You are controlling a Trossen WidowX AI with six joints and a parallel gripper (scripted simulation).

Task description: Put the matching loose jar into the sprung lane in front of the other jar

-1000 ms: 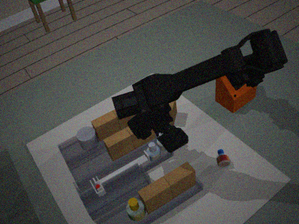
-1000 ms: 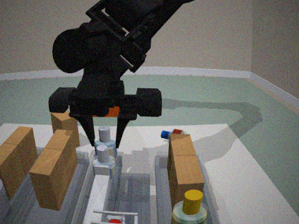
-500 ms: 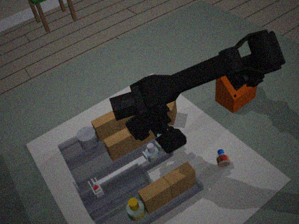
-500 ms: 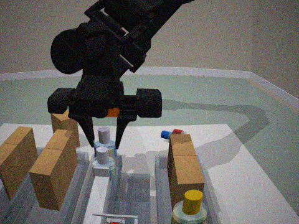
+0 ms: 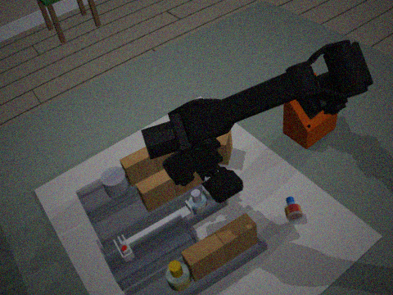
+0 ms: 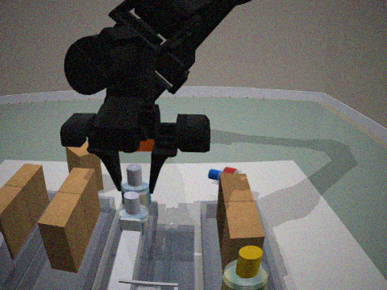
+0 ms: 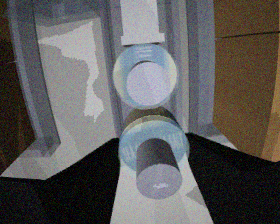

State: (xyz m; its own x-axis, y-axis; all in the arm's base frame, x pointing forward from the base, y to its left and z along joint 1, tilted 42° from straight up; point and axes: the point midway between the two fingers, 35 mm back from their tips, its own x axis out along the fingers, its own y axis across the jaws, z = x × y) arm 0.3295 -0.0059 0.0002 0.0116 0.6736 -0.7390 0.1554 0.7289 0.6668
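Right now my gripper tip is 15 cm short of the sprung lane and 3 cm above it. The rest, counted from my gripper tip: red mark: 23 cm ahead, 2 cm above, 1 cm to the left; grey can: 19 cm to the right, 14 cm ahead, 2 cm below; brown box: 11 cm behind, 9 cm to the right, 2 cm below.
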